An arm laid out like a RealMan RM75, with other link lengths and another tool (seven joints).
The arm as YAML. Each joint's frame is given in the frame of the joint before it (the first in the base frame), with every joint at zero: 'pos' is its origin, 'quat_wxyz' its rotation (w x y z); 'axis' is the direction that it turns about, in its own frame. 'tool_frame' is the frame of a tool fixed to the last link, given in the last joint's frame.
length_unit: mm
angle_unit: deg
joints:
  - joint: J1
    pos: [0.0, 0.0, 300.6]
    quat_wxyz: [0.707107, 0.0, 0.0, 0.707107]
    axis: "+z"
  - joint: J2
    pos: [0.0, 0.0, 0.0]
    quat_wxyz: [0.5, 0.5, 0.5, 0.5]
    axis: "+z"
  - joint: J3
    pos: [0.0, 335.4, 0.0]
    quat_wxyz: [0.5, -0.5, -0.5, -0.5]
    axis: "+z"
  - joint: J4
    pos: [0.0, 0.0, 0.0]
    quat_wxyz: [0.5, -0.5, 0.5, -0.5]
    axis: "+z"
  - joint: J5
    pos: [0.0, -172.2, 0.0]
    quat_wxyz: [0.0, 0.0, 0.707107, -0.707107]
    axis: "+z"
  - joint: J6
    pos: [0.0, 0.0, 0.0]
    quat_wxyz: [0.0, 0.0, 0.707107, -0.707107]
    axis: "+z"
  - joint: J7
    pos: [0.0, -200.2, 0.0]
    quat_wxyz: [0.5, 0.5, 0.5, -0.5]
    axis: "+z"
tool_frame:
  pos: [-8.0, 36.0, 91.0]
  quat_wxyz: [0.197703, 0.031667, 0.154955, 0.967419]
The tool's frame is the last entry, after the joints.
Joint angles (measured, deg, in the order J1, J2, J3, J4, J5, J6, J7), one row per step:
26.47, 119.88, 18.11, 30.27, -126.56, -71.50, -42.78
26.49, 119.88, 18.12, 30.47, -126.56, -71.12, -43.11
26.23, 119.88, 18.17, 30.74, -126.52, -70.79, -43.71
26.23, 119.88, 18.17, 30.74, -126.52, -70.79, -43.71
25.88, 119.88, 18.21, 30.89, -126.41, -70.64, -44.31
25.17, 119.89, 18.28, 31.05, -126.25, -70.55, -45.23
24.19, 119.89, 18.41, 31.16, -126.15, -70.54, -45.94
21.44, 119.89, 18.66, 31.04, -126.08, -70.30, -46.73
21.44, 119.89, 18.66, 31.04, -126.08, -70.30, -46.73
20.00, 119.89, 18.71, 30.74, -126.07, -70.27, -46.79
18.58, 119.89, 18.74, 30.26, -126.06, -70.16, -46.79
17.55, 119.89, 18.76, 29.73, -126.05, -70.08, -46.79
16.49, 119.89, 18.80, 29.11, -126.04, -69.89, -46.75
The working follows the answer.
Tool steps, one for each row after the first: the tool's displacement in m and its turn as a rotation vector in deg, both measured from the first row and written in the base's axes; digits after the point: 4 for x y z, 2 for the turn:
0.0001, 0.0000, -0.0013, -0.06, -0.31, -0.02
0.0019, -0.0007, -0.0019, 0.09, -0.69, -0.25
0.0019, -0.0007, -0.0019, 0.09, -0.69, -0.25
0.0045, -0.0014, -0.0018, 0.39, -1.04, -0.55
0.0097, -0.0030, -0.0010, 0.93, -1.55, -1.14
0.0168, -0.0055, 0.0002, 1.43, -1.91, -2.02
0.0388, -0.0141, 0.0010, 1.93, -2.71, -4.85
0.0388, -0.0141, 0.0010, 1.93, -2.71, -4.85
0.0510, -0.0193, 0.0013, 2.01, -3.06, -6.40
0.0641, -0.0248, 0.0012, 2.04, -3.59, -8.03
0.0747, -0.0289, 0.0012, 2.08, -4.15, -9.26
0.0863, -0.0333, 0.0010, 2.06, -4.82, -10.63

Tool pose at each row, in the base's axes (x y z in m, rotation vector in deg; rounded; the steps above come from the unrounded poses):
0.1844, 0.4251, -0.1214, -101.42, 52.35, 64.56
0.1845, 0.4251, -0.1226, -101.58, 52.22, 64.23
0.1863, 0.4244, -0.1233, -101.47, 52.07, 63.76
0.1863, 0.4244, -0.1233, -101.47, 52.07, 63.76
0.1889, 0.4238, -0.1231, -101.18, 51.89, 63.30
0.1941, 0.4221, -0.1223, -100.57, 51.66, 62.58
0.2012, 0.4196, -0.1212, -99.76, 51.78, 61.81
0.2232, 0.4110, -0.1203, -97.85, 53.13, 59.38
0.2232, 0.4110, -0.1203, -97.85, 53.13, 59.38
0.2354, 0.4058, -0.1201, -96.91, 54.03, 58.08
0.2486, 0.4003, -0.1202, -96.03, 54.91, 56.55
0.2591, 0.3962, -0.1201, -95.39, 55.46, 55.24
0.2707, 0.3918, -0.1204, -94.76, 56.07, 53.73

